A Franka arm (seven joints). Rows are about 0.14 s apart.
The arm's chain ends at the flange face. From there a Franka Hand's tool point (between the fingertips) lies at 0.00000 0.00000 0.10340 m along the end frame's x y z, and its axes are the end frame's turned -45 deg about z.
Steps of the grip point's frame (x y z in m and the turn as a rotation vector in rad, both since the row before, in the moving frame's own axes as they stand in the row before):
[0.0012, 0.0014, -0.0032, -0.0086, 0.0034, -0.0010]
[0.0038, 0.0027, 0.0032, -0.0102, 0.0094, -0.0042]
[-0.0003, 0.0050, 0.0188, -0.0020, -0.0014, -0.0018]
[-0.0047, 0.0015, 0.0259, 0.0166, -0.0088, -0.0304]
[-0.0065, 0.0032, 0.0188, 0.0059, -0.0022, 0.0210]
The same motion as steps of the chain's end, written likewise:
[0.0010, -0.0002, -0.0032, -0.0037, 0.0085, -0.0010]
[0.0032, -0.0008, 0.0032, -0.0006, 0.0139, -0.0042]
[0.0033, 0.0035, 0.0188, -0.0024, 0.0004, -0.0018]
[-0.0004, 0.0049, 0.0259, 0.0055, -0.0180, -0.0304]
[-0.0017, 0.0071, 0.0188, 0.0026, -0.0057, 0.0210]

